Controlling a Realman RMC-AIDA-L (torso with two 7-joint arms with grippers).
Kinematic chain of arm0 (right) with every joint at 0, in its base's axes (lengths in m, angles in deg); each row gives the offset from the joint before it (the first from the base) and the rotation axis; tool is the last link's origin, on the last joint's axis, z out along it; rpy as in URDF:
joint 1: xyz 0 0 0.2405 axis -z
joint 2: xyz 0 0 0 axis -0.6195 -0.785 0
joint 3: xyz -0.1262 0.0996 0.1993 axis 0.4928 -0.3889 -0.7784
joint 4: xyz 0 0 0 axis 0.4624 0.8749 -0.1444
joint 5: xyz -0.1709 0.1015 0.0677 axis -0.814 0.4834 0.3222
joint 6: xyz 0 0 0 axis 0.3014 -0.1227 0.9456
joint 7: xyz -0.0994 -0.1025 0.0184 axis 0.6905 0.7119 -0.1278
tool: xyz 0 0 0 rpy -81.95 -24.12 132.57
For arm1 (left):
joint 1: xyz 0 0 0.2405 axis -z
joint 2: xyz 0 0 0 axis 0.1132 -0.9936 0
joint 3: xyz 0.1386 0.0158 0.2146 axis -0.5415 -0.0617 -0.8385
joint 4: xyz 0 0 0 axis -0.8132 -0.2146 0.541
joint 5: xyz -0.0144 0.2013 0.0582 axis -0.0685 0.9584 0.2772
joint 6: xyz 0 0 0 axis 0.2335 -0.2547 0.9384
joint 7: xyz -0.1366 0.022 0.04 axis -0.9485 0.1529 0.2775
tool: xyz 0 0 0 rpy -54.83 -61.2 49.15
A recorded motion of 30 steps. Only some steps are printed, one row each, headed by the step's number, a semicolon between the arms.
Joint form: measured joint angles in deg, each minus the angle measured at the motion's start. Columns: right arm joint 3, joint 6, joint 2, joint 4, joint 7, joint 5, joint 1; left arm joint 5, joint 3, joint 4, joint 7, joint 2, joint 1, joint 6.
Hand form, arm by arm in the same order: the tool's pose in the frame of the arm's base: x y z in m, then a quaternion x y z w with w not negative. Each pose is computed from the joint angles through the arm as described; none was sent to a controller.
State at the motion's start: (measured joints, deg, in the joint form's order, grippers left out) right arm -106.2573 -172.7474 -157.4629 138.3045 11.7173 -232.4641 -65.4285; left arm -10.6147 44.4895 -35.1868 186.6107 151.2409 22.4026 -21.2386
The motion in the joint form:
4: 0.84 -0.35 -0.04 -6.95 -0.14 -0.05 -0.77; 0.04 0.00 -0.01 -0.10 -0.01 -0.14 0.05
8: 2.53 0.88 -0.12 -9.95 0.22 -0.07 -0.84; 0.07 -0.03 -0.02 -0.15 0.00 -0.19 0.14
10: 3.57 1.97 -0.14 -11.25 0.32 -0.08 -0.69; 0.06 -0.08 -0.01 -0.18 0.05 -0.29 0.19
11: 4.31 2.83 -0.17 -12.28 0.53 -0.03 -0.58; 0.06 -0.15 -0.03 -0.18 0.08 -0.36 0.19
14: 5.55 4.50 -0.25 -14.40 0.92 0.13 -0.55; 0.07 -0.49 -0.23 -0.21 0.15 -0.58 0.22
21: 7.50 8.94 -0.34 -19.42 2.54 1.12 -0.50; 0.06 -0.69 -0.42 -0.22 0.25 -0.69 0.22
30: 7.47 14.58 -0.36 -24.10 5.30 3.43 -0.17; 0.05 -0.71 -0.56 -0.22 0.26 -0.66 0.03
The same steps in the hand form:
4: 0.1832 0.3415 0.1031 -0.82364 0.47828 -0.04259 0.30175; -0.3419 0.3540 0.0912 -0.73557 -0.21262 -0.26310 0.58695
8: 0.1881 0.3436 0.0910 -0.82654 0.48171 -0.05356 0.28621; -0.3420 0.3536 0.0909 -0.73591 -0.21280 -0.26346 0.58630
10: 0.1905 0.3449 0.0852 -0.82759 0.48196 -0.05734 0.28201; -0.3422 0.3530 0.0904 -0.73596 -0.21347 -0.26371 0.58587
11: 0.1925 0.3458 0.0808 -0.82882 0.48154 -0.05989 0.27855; -0.3424 0.3526 0.0899 -0.73622 -0.21409 -0.26345 0.58544
14: 0.1958 0.3479 0.0722 -0.83103 0.48123 -0.06340 0.27165; -0.3434 0.3511 0.0873 -0.73781 -0.21676 -0.26247 0.58289
21: 0.2044 0.3535 0.0552 -0.83605 0.47900 -0.06293 0.26004; -0.3440 0.3501 0.0851 -0.73864 -0.21920 -0.26217 0.58106
30: 0.2144 0.3612 0.0457 -0.83863 0.47667 -0.04032 0.26052; -0.3447 0.3501 0.0845 -0.73837 -0.22115 -0.26112 0.58114

